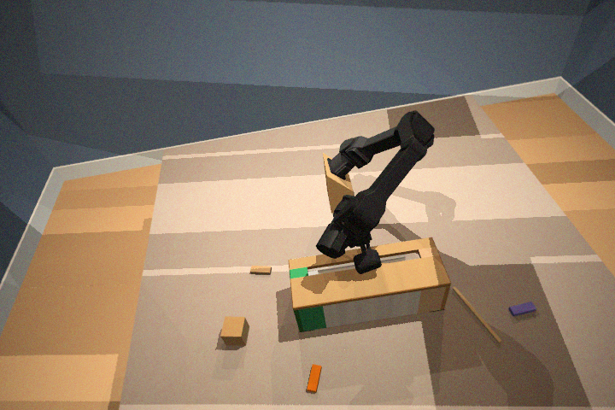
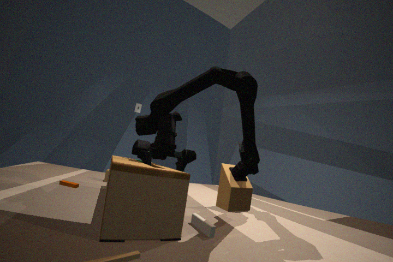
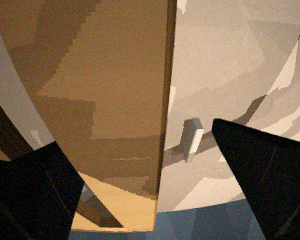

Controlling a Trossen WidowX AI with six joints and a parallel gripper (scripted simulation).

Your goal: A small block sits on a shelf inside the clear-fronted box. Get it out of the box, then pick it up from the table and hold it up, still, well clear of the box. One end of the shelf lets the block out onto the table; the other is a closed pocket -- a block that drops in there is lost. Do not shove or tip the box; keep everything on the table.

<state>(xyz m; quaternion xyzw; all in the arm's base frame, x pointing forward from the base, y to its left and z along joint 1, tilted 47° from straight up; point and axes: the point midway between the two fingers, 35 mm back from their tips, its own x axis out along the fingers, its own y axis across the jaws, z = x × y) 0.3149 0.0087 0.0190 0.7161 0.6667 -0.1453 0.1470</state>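
Now: gripper tip 60 mm short of the small tan block and 20 mm to the right of it. From my gripper tip the other things lie so: thin stick (220 mm to the left, 180 mm ahead, 80 mm below).
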